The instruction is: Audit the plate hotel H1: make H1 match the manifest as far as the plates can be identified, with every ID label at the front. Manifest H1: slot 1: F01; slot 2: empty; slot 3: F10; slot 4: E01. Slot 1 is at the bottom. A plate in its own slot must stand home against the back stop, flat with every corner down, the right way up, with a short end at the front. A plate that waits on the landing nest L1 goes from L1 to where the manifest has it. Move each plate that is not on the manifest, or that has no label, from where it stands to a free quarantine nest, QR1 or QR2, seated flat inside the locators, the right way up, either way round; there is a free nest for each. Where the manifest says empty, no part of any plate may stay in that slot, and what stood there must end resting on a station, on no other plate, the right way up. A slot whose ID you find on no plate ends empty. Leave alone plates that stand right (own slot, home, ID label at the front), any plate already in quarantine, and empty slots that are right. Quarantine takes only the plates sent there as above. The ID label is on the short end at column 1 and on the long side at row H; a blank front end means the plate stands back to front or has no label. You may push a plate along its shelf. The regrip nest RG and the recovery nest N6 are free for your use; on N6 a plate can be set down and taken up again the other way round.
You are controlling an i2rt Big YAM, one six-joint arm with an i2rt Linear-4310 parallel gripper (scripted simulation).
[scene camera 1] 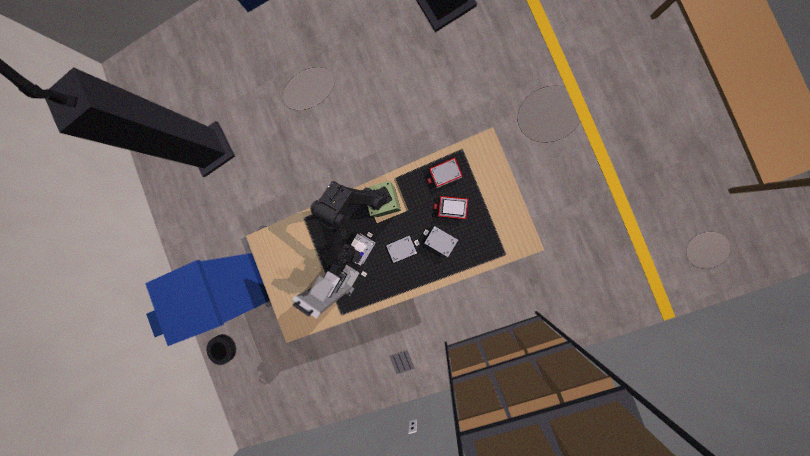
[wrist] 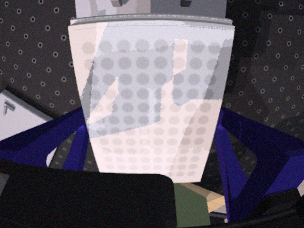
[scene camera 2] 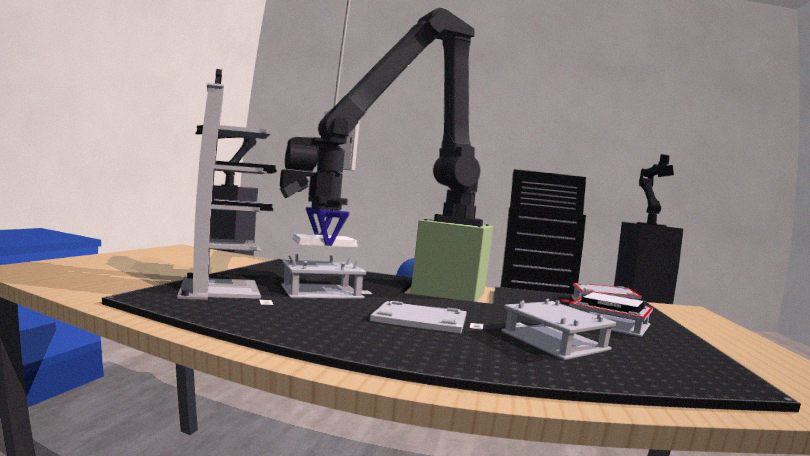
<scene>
In view: my gripper (scene camera 2: 323, 242) and a white well plate (wrist: 151, 87).
My gripper shows as well in the wrist view (wrist: 151, 112).
</scene>
